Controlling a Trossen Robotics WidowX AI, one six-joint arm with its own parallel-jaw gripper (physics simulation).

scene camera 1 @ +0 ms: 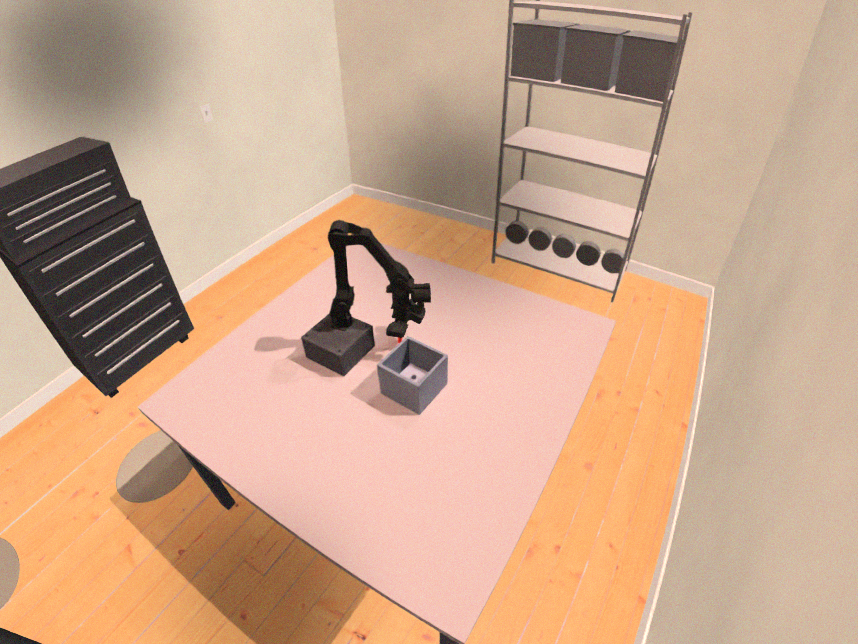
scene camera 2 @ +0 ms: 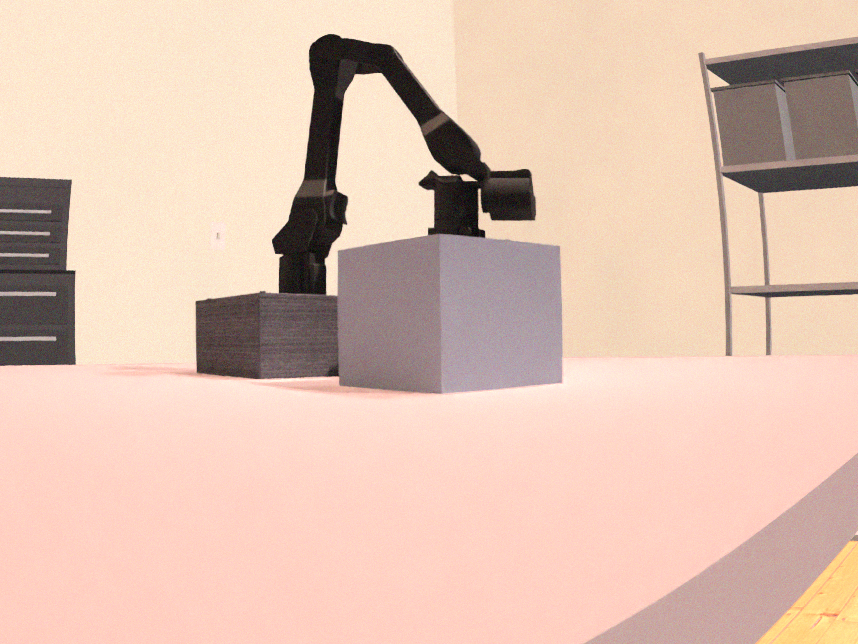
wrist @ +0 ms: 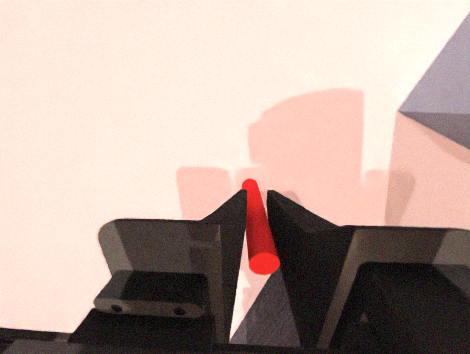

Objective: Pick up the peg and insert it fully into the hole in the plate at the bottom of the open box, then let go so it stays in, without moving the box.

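Frame: origin at the arm's base, x ahead, y left, z up, level; metres.
Seen in the pictures: gripper, between the fingertips: (wrist: pixel 256 196); arm's base, origin of its link: (scene camera 1: pixel 342 323) (scene camera 2: pixel 301 299).
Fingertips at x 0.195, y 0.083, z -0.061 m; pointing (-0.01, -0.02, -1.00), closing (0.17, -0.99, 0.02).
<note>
Offsets run from my fingertips to a thing's top centre. "pt": to the spot under its first point. Level surfaces: height alone.
The red peg @(0.011 m back, 0.001 m right, 0.042 m up) (scene camera 1: pixel 399 339) (wrist: pixel 258 232) is upright with a slight lean, between the fingertips. My gripper (scene camera 1: pixel 399 332) (wrist: pixel 256 196) is shut on the peg, a finger against each side of it, and the peg's top sticks up between the fingers. In scene camera 2 the box hides the fingers and the peg. The open grey-blue box @(0.127 m ahead, 0.189 m right, 0.100 m up) (scene camera 1: pixel 398 389) (scene camera 2: pixel 498 318) (wrist: pixel 442 75) stands beside the gripper, nearer to scene camera 1. A dark hole @(pt 0.123 m ahead, 0.181 m right, 0.007 m up) (scene camera 1: pixel 413 377) shows in the light plate @(0.127 m ahead, 0.189 m right, 0.023 m up) (scene camera 1: pixel 409 371) at its bottom. Whether the peg's lower end touches the table cannot be told.
The arm's dark base block (scene camera 1: pixel 338 343) (scene camera 2: pixel 259 336) (wrist: pixel 272 315) stands close to the peg and box on the pink table @(0.038 m down) (scene camera 1: pixel 415 485) (scene camera 2: pixel 346 499). A shelf rack (scene camera 1: pixel 500 159) (scene camera 2: pixel 720 228) and a dark drawer cabinet (scene camera 1: pixel 97 270) (scene camera 2: pixel 34 277) stand beyond the table.
</note>
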